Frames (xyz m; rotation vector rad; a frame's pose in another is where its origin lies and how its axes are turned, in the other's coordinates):
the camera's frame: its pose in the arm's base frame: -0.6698 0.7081 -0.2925 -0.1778 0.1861 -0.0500
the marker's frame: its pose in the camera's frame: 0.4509 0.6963 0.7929 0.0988 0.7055 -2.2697
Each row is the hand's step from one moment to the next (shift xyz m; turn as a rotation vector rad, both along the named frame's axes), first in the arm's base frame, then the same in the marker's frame.
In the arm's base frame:
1: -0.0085 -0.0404 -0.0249 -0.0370 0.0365 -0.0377
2: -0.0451 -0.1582 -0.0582 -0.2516 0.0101 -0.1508
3: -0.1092 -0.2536 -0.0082 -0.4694 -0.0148 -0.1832
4: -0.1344 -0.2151 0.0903 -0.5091 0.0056 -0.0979
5: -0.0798 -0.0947 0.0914 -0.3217 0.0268 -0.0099
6: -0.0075 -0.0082 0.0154 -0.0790 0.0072 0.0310
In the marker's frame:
1: 0.0324 0.0344 -0.0094 0.0067 -0.0284 -0.0572
2: 0.1354 0.1099 -0.0052 0.1927 -0.0787 -0.2069
3: 0.2441 0.1161 0.0568 0.3787 -0.1691 -0.2866
4: 0.2377 0.0300 0.1229 0.3951 -0.2449 -0.2295
5: 0.1197 -0.0223 0.0942 0.2341 -0.1948 -0.1076
6: 0.0107 -0.0057 0.0146 0.0564 -0.0637 0.0030

